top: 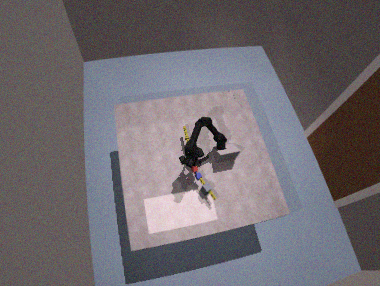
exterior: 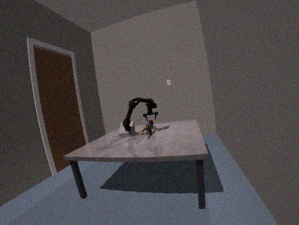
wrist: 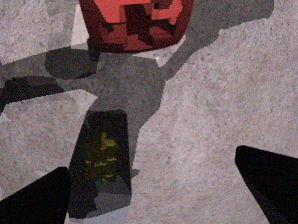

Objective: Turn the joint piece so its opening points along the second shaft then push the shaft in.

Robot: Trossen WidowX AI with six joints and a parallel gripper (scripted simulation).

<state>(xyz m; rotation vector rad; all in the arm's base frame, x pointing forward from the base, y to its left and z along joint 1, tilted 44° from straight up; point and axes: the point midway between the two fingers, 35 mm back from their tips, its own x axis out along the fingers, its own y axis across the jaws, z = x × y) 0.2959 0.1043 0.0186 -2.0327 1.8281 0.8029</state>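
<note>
Right now my gripper tip is 20 mm past the red joint piece, 80 mm to the right of it and 20 mm above it.
</note>
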